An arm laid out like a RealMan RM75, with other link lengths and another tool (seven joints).
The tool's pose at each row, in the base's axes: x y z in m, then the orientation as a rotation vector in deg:
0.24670 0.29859 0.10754 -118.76 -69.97 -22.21
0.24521 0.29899 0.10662 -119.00 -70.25 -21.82
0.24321 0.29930 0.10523 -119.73 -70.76 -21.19
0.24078 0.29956 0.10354 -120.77 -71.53 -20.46
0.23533 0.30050 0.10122 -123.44 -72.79 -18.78
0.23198 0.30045 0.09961 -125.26 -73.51 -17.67
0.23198 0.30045 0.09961 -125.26 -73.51 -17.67
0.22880 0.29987 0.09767 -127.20 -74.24 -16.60
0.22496 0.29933 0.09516 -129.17 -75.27 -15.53
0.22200 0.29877 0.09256 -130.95 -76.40 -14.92
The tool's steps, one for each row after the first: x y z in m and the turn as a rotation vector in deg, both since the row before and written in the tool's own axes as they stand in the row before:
-0.00102 -0.00102 0.00106 -0.07 -0.45 -0.01
-0.00160 -0.00124 0.00139 -0.40 -0.89 0.03
-0.00199 -0.00148 0.00164 -0.66 -1.19 -0.04
-0.00337 -0.00406 0.00286 -1.64 -2.63 0.32
-0.00254 -0.00224 0.00154 -1.12 -1.70 0.29
0.00000 0.00000 0.00000 0.00 0.00 0.00
-0.00295 -0.00180 0.00151 -1.25 -1.73 0.30
-0.00347 -0.00220 0.00211 -1.37 -1.85 0.10
-0.00301 -0.00145 0.00216 -1.46 -1.54 -0.11

